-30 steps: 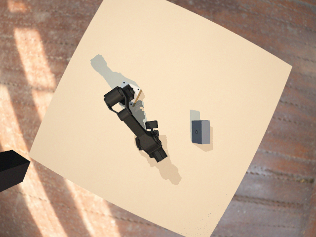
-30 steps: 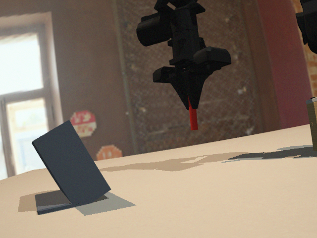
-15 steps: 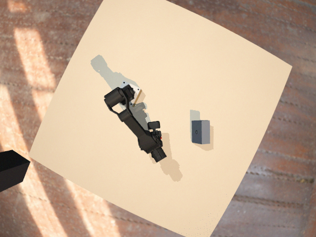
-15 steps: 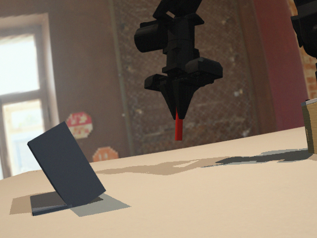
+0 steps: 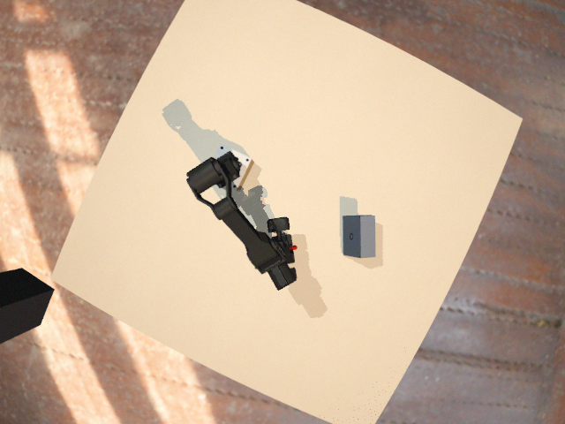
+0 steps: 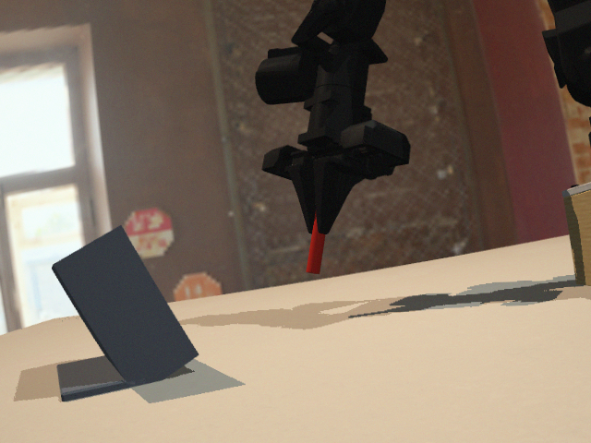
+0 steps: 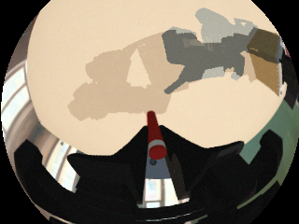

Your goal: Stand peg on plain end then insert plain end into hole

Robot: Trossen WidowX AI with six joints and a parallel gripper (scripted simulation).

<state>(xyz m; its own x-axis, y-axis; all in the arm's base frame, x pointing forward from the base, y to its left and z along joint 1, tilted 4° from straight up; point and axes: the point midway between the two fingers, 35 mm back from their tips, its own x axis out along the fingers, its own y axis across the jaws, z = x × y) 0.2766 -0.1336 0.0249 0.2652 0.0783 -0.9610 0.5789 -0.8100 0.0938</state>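
My gripper tip is now 180 mm short of the dark sloped panel, 130 mm to the right of it and 30 mm above it. Also, from my gripper tip: red peg (20 mm above, 10 mm behind).
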